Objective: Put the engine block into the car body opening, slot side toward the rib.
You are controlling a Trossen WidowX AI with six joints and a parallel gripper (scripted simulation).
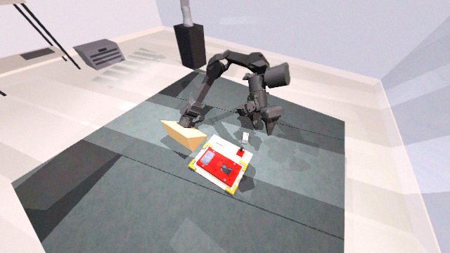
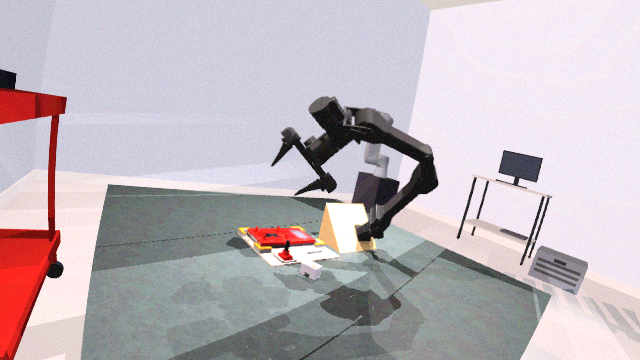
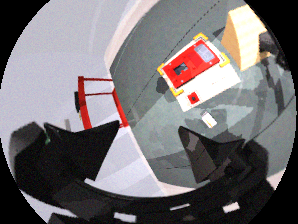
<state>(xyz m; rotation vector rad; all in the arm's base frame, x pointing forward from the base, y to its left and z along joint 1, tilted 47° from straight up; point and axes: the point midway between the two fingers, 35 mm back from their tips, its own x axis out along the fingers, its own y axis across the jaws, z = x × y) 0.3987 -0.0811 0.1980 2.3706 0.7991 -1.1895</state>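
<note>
The engine block lies 22 cm below my gripper tip, 8 cm to the left of it and 8 cm behind it.
</note>
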